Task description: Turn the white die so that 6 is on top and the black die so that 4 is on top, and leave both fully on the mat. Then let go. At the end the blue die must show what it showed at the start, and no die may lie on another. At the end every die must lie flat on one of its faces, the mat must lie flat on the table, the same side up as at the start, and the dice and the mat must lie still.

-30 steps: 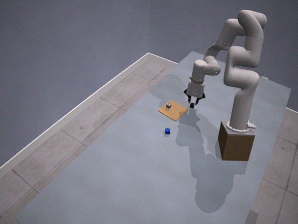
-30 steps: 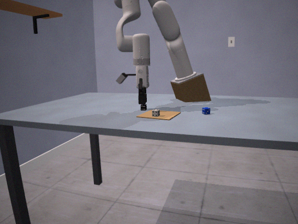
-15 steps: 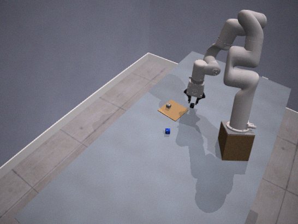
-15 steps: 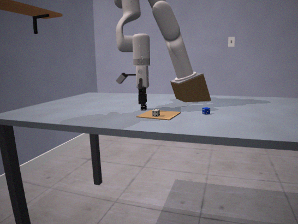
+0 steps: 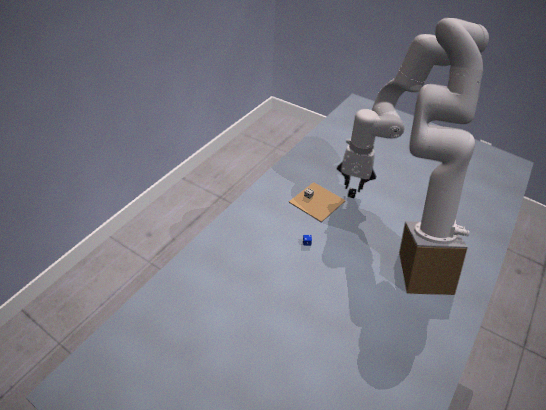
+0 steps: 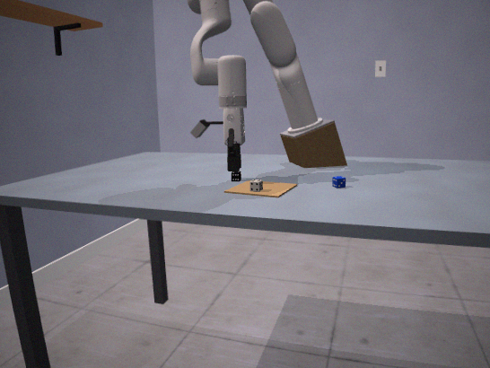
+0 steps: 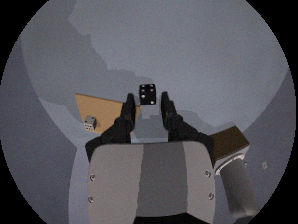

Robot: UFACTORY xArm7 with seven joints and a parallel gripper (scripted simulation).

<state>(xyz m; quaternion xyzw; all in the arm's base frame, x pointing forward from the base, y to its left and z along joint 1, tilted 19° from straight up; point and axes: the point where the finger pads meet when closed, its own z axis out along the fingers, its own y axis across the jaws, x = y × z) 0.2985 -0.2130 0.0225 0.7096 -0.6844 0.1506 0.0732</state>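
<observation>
Now: the black die 40 mm below my hand. The rest, counted from my hand: blue die (280 mm to the left, 70 mm ahead, 40 mm below); then white die (140 mm ahead, 70 mm to the left, 30 mm below); then mat (100 mm ahead, 80 mm to the left, 50 mm below).
</observation>
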